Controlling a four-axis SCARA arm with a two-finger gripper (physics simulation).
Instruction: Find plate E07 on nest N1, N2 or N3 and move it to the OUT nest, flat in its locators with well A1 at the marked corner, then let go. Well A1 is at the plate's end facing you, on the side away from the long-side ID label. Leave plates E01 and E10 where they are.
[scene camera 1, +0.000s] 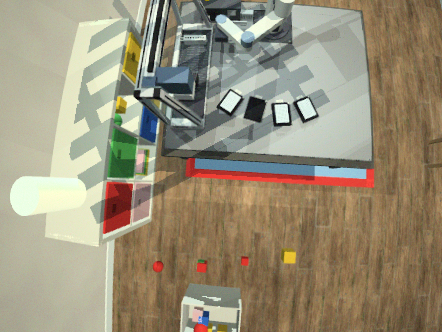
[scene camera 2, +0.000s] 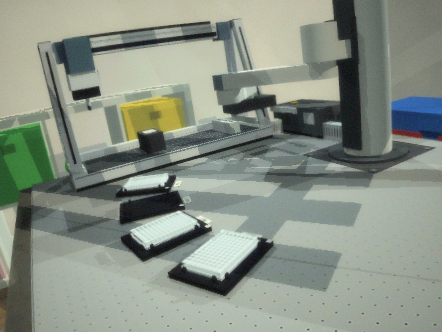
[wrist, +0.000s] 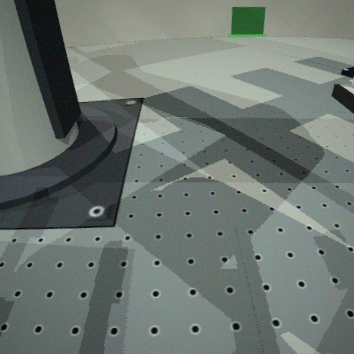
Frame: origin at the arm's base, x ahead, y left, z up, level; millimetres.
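Where they show: gripper, fingertip midpoint: (scene camera 2: 276, 115) (wrist: 154, 73); arm's base, link origin: (scene camera 2: 367, 155) (wrist: 28, 154).
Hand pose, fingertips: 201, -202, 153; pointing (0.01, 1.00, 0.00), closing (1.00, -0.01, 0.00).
Observation:
Each offset is from my fingertips to the top centre of the thing, as dx, dy, dz. "pt": to the spot under its first point.
Three white plates sit in black nests: one @[+450, -83, -114] (scene camera 1: 230, 102) (scene camera 2: 146, 183) nearest the gantry, one @[+516, +271, -114] (scene camera 1: 281, 114) (scene camera 2: 165, 230) beyond the empty nest, and one @[+467, +442, -114] (scene camera 1: 306, 109) (scene camera 2: 221, 254) at the far end of the row. The empty black nest @[+492, +90, -119] (scene camera 1: 255, 109) (scene camera 2: 152, 206) lies between the first two. Plate IDs, nest names and A1 marks are too small to read. My gripper (scene camera 2: 249, 104) is open and empty, high above the table between the gantry and the arm's column, well away from the plates. In the wrist view a dark part of it shows at the right edge.
The gantry frame (scene camera 1: 150, 47) (scene camera 2: 150, 36) stands over a dark deck with a black block (scene camera 2: 151, 141). The arm's column (scene camera 2: 372, 75) (wrist: 25, 95) stands on a dark base plate (wrist: 102, 175). A dark box @[pt -234, -106, -61] (scene camera 2: 309, 117) stands behind my gripper.

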